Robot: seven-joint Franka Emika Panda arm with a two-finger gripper.
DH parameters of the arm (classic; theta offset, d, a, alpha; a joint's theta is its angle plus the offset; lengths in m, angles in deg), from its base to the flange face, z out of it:
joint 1: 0 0.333 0 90
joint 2: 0 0 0 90
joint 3: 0 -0.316 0.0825 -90
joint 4: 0 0 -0.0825 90
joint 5: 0 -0.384 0 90
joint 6: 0 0 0.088 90
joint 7: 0 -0.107 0 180
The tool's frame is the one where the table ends.
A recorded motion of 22 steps. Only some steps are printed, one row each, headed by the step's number.
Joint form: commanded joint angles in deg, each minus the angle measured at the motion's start. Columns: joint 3, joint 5, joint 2, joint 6, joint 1, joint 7, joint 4.
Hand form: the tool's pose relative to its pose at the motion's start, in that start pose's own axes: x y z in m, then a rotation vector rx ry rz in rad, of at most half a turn. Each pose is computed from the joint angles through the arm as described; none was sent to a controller.
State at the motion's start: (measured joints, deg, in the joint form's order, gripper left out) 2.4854 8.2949 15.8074 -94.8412 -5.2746 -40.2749 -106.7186
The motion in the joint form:
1: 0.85 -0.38 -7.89 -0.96 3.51 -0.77 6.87
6: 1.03 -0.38 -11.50 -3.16 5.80 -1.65 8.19
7: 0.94 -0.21 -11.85 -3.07 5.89 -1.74 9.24
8: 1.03 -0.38 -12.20 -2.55 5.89 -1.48 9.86
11: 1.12 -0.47 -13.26 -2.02 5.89 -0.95 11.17
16: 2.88 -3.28 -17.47 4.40 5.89 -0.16 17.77
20: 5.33 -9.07 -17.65 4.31 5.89 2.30 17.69
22: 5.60 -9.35 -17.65 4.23 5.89 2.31 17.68
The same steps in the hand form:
1: 0.0178 -0.0499 0.0089 0.0079 -0.0001 -0.0335
6: 0.0177 -0.0821 0.0258 0.0101 0.0029 -0.0599
7: 0.0191 -0.0845 0.0204 0.0152 0.0132 -0.0601
8: 0.0206 -0.0849 0.0195 0.0138 0.0082 -0.0621
11: 0.0246 -0.0881 0.0198 0.0105 0.0043 -0.0690
16: 0.0422 -0.0880 0.0187 -0.0087 -0.0786 -0.0450
20: 0.0509 -0.0791 0.0231 0.0641 -0.1467 -0.0413
22: 0.0524 -0.0776 0.0234 0.0682 -0.1488 -0.0364

